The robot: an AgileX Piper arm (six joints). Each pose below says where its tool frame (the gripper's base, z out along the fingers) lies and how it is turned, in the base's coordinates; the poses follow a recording.
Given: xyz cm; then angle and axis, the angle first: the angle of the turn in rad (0 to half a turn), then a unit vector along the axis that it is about.
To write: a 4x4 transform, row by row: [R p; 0 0 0 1], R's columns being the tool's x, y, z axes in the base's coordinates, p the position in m. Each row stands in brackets. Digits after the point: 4 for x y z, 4 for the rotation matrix.
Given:
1: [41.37, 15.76, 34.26, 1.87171, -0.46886, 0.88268, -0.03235]
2: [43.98, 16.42, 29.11, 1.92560, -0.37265, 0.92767, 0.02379]
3: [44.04, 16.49, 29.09, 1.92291, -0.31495, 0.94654, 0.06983]
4: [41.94, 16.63, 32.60, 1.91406, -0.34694, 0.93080, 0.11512]
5: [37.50, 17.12, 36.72, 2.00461, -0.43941, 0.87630, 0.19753]
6: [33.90, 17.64, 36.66, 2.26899, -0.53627, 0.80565, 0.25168]
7: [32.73, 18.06, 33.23, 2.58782, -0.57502, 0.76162, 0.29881]
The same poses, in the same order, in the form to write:
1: [[-0.0114, -0.5056, 0.8627, 0.4137], [-0.5674, 0.7137, 0.4108, 0.1576], [-0.8234, -0.4848, -0.2950, 0.3426], [0, 0, 0, 1]]
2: [[-0.1603, -0.4881, 0.8579, 0.4398], [-0.4435, 0.8121, 0.3792, 0.1642], [-0.8818, -0.3197, -0.3466, 0.2911], [0, 0, 0, 1]]
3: [[-0.2115, -0.4665, 0.8589, 0.4404], [-0.3354, 0.8600, 0.3845, 0.1649], [-0.9180, -0.2067, -0.3383, 0.2909], [0, 0, 0, 1]]
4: [[-0.1757, -0.5400, 0.8231, 0.4194], [-0.3232, 0.8214, 0.4699, 0.1663], [-0.9299, -0.1835, -0.3188, 0.3260], [0, 0, 0, 1]]
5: [[-0.1461, -0.7261, 0.6718, 0.3750], [-0.3677, 0.6703, 0.6446, 0.1712], [-0.9184, -0.1529, -0.3649, 0.3672], [0, 0, 0, 1]]
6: [[-0.1704, -0.9026, 0.3954, 0.3390], [-0.5170, 0.4235, 0.7439, 0.1764], [-0.8389, -0.0777, -0.5388, 0.3666], [0, 0, 0, 1]]
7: [[-0.2387, -0.9676, 0.0826, 0.3273], [-0.6533, 0.2229, 0.7235, 0.1806], [-0.7185, 0.1187, -0.6853, 0.3323], [0, 0, 0, 1]]
